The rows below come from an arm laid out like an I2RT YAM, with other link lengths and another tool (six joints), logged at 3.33 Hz.
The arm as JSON. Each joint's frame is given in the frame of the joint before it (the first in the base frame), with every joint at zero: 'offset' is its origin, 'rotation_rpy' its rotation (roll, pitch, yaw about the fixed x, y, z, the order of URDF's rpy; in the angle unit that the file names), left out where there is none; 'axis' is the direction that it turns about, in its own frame. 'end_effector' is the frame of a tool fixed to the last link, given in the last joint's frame.
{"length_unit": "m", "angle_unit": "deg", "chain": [
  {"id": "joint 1", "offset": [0.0, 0.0, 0.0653], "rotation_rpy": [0.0, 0.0, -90.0], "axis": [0.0, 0.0, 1.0]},
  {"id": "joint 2", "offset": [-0.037, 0.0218, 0.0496], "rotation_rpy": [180.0, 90.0, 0.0], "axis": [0.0, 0.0, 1.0]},
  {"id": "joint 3", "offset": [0.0, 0.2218, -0.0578], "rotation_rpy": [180.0, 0.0, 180.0], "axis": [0.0, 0.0, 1.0]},
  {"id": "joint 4", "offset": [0.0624, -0.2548, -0.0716], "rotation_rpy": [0.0, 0.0, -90.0], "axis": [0.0, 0.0, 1.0]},
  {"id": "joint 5", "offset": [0.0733, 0.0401, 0.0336], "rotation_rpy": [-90.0, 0.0, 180.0], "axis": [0.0, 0.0, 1.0]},
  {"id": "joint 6", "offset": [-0.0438, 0.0, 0.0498], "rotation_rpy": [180.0, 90.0, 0.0], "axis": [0.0, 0.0, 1.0]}
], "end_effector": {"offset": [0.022, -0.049, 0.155], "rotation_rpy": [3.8, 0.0, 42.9]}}
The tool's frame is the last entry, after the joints.
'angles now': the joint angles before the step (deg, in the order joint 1, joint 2, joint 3, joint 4, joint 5, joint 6). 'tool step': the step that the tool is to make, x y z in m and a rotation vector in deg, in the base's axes. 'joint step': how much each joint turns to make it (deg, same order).
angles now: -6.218 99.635 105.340 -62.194 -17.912 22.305
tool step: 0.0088 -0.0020 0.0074 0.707 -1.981 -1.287
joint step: -0.002 -0.007 -0.001 2.398 -0.022 1.659
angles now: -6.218 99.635 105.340 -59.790 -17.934 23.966
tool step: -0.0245 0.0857 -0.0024 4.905 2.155 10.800
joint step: 8.384 0.010 -1.029 -0.997 -5.338 0.823
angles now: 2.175 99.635 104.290 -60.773 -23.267 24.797
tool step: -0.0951 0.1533 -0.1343 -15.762 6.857 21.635
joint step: 26.494 4.582 -13.665 6.817 13.902 -2.249
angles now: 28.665 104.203 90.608 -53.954 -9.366 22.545
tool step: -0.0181 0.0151 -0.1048 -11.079 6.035 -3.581
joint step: 7.305 12.596 -0.916 3.152 9.094 8.551
